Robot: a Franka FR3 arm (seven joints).
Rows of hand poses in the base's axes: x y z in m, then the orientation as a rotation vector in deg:
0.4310 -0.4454 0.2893 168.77 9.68 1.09
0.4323 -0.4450 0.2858 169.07 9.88 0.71
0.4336 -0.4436 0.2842 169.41 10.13 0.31
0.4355 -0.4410 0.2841 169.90 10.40 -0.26
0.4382 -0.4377 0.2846 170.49 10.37 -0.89
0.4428 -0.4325 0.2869 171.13 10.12 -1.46
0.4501 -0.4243 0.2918 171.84 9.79 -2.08
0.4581 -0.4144 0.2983 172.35 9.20 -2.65
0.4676 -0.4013 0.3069 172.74 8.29 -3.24
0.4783 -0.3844 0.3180 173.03 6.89 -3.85
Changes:
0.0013 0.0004 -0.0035 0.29 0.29 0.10
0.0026 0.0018 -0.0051 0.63 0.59 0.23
0.0045 0.0044 -0.0052 1.11 1.01 0.36
0.0072 0.0077 -0.0047 1.67 1.46 0.28
0.0118 0.0129 -0.0024 2.28 1.86 0.05
0.0191 0.0211 0.0025 2.95 2.28 -0.23
0.0271 0.0310 0.0090 3.42 2.64 -0.67
0.0366 0.0441 0.0176 3.76 2.99 -1.31
0.0473 0.0610 0.0287 3.99 3.31 -2.28

